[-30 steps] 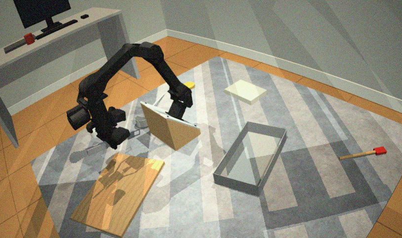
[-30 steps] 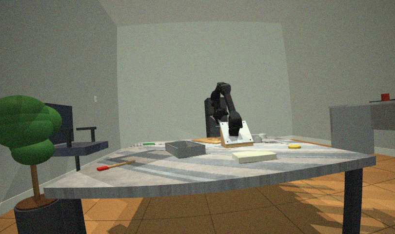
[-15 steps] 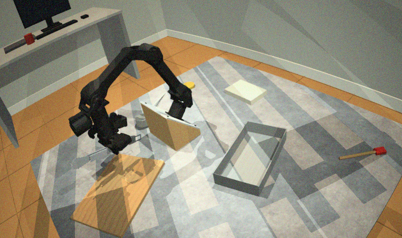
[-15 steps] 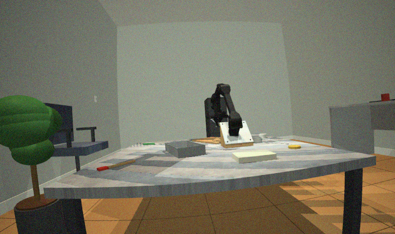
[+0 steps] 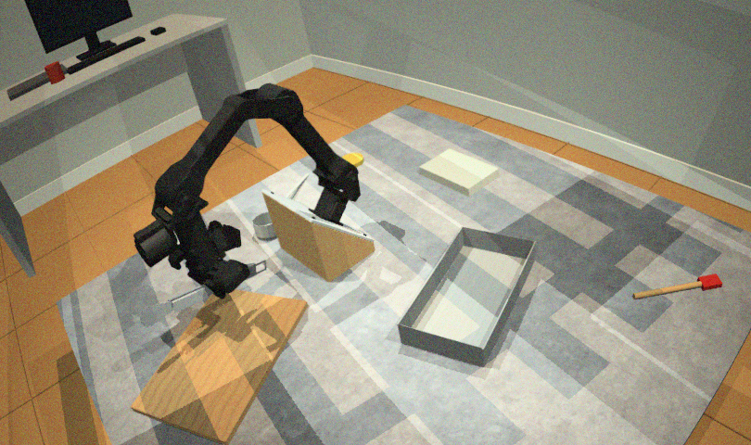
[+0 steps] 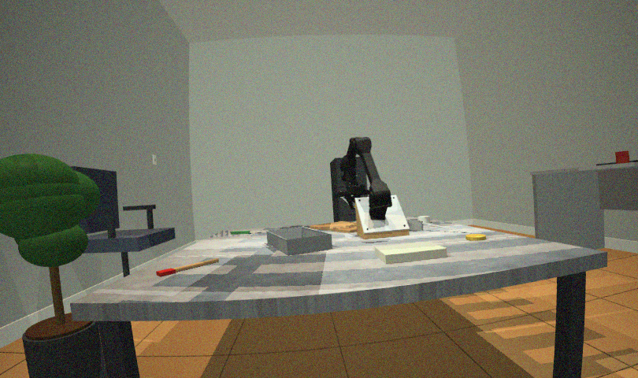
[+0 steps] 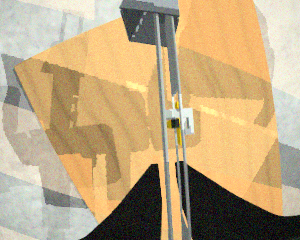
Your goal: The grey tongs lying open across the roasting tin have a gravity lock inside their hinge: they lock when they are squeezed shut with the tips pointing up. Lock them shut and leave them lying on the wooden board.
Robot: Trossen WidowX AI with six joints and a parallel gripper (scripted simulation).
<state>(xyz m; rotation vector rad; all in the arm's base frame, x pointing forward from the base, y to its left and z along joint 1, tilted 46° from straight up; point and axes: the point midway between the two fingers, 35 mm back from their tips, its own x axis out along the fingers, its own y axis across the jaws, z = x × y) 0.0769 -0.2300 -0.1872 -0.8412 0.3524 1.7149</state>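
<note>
Now: the wooden board 40 mm ahead of my gripper tip, 60 mm to the right of it and 100 mm below it. Also, from my gripper tip: white cylinder: 390 mm behind, 90 mm below; then grey roasting tin: 280 mm ahead, 400 mm to the left, 80 mm below; then yellow lock piece: 10 mm behind, 30 mm to the left, 20 mm above.
</note>
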